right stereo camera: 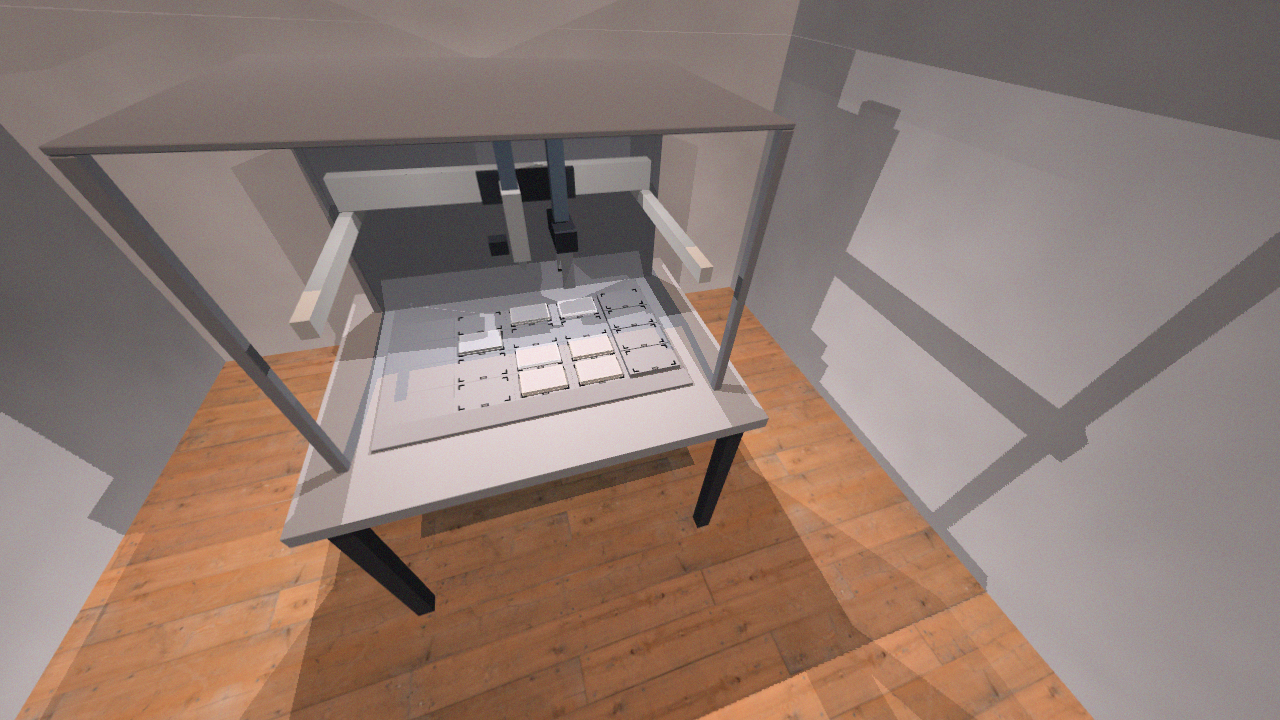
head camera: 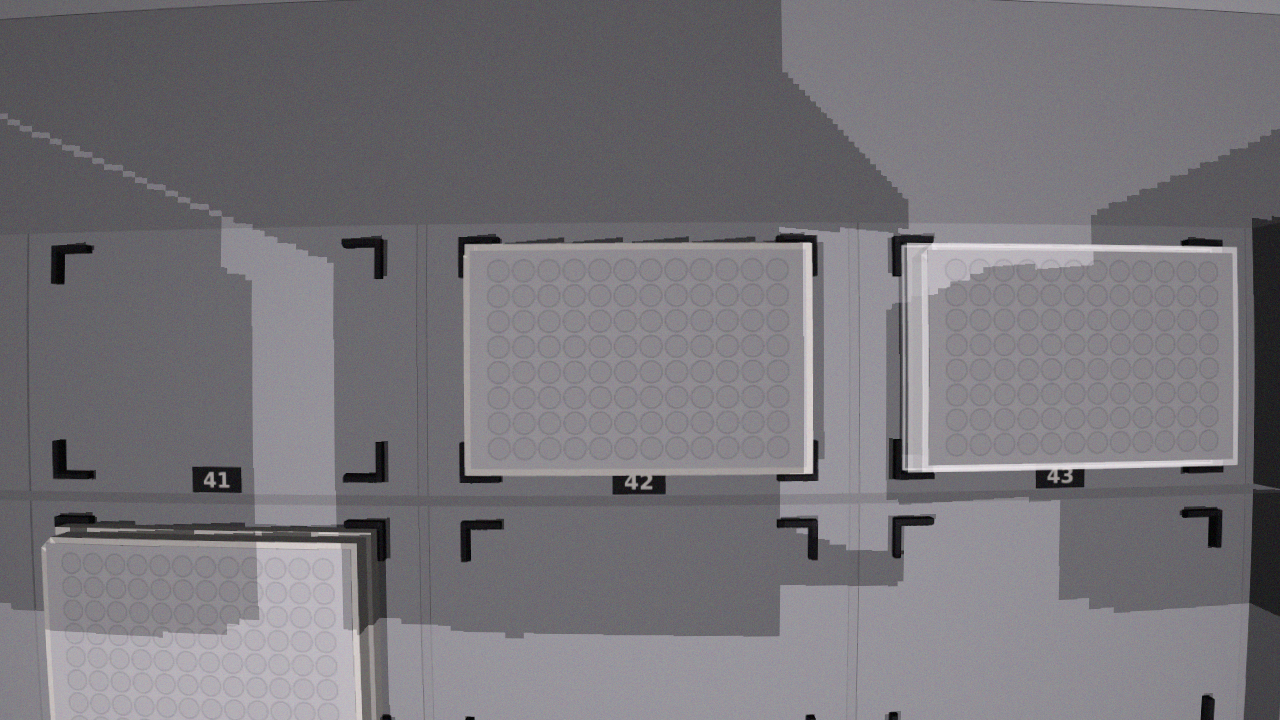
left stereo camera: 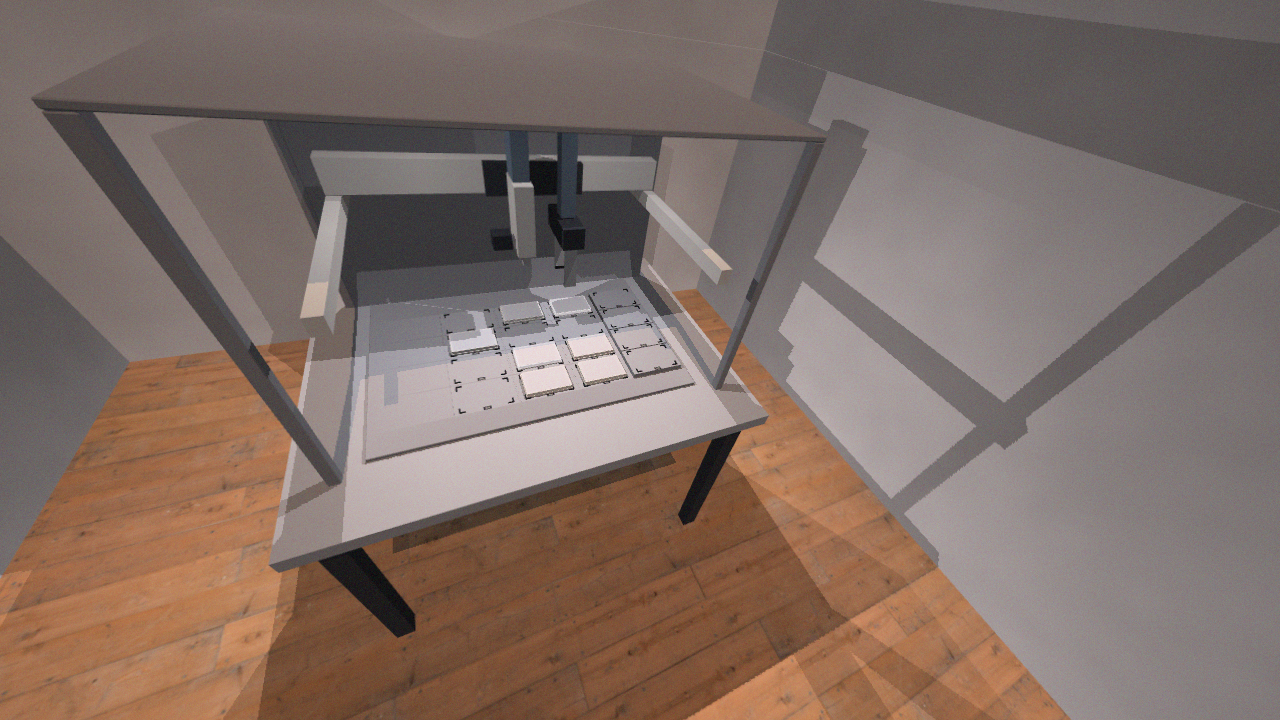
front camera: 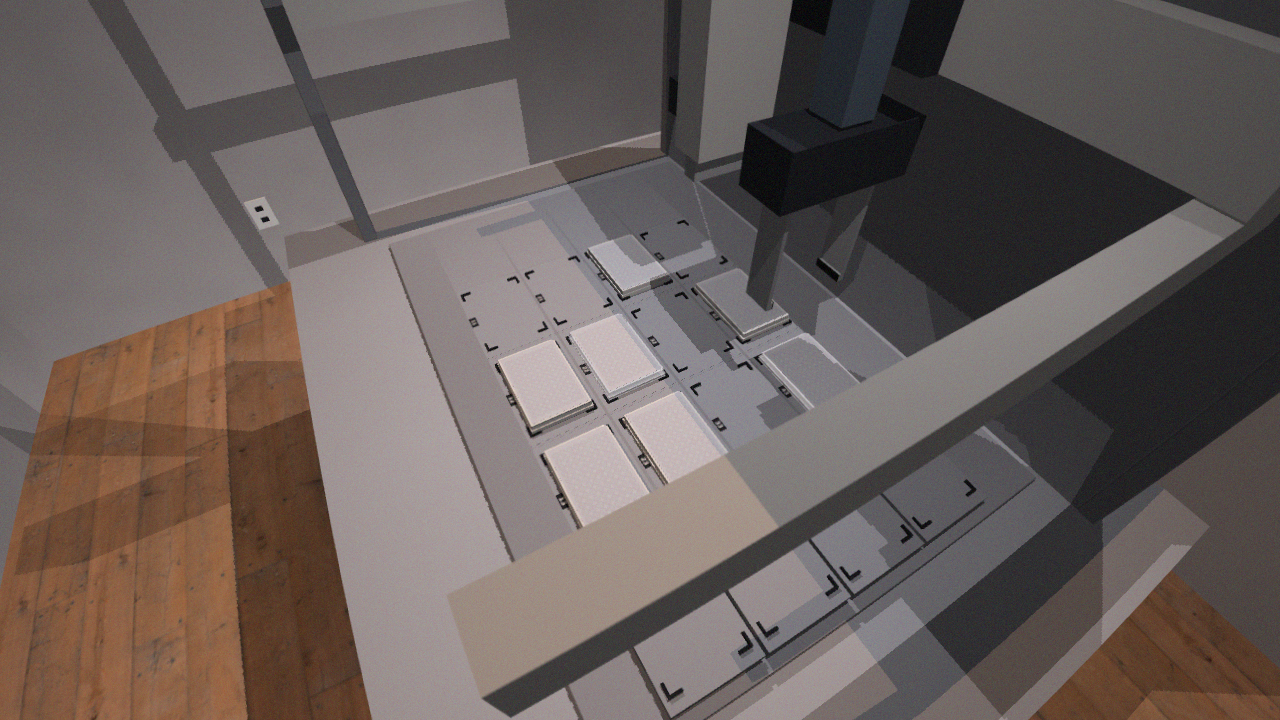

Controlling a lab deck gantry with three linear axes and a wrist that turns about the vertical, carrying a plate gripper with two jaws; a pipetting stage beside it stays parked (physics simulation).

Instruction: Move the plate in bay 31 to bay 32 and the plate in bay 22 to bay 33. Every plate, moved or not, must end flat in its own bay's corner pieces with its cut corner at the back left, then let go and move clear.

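Where they show: gripper, fingertip midpoint: point(right stereo camera: 566, 278) point(left stereo camera: 564, 276) point(front camera: 794, 285); robot's base, link origin: point(right stereo camera: 460, 409) point(left stereo camera: 460, 412) point(front camera: 463, 296).
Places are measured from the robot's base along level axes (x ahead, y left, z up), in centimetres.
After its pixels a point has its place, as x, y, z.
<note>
The bay 31 plate point(front camera: 622, 261) {6.2, 24.9, 1.4} point(head camera: 201, 626) {6.6, 26.6, 1.4} point(left stereo camera: 472, 341) {6.2, 24.8, 1.4} point(right stereo camera: 480, 342) {6.5, 24.7, 1.5} lies flat in its corner pieces; in the head view its front part is cut off and its cut corner is at the back left. The bay 22 plate point(front camera: 617, 353) {23.5, 15.0, 1.4} point(left stereo camera: 537, 355) {22.7, 14.2, 1.4} point(right stereo camera: 538, 356) {22.8, 13.8, 1.4} lies flat in bay 22 and does not show in the head view. Bay 32 point(front camera: 682, 329) {22.8, 26.0, 0.0} point(head camera: 626, 573) {22.3, 28.3, 0.0} and bay 33 point(front camera: 732, 385) {34.9, 26.2, 0.0} point(head camera: 980, 564) {36.0, 28.4, 0.0} hold no plate. My gripper point(front camera: 794, 286) {35.8, 31.9, 15.8} point(left stereo camera: 564, 274) {35.8, 31.9, 15.8} point(right stereo camera: 563, 275) {35.8, 31.9, 15.8} is open and empty, jaws apart, raised over the back of the deck. Its jaws do not show in the head view.
Plates stand in bay 42 point(head camera: 638, 358) {22.8, 36.4, 1.4} and bay 43 point(head camera: 1074, 358) {38.7, 36.3, 1.4}, behind bays 32 and 33. Others lie in bay 12 point(front camera: 544, 383) {23.5, 4.2, 1.5}, bay 13 point(front camera: 590, 470) {38.0, 3.9, 1.4} and bay 23 point(front camera: 671, 434) {38.3, 14.6, 1.4}. The pipetting stage point(left stereo camera: 521, 219) point(right stereo camera: 514, 225) hangs left of my gripper. A side rail point(front camera: 626, 573) {62.5, -3.8, 40.0} hides part of the deck.
</note>
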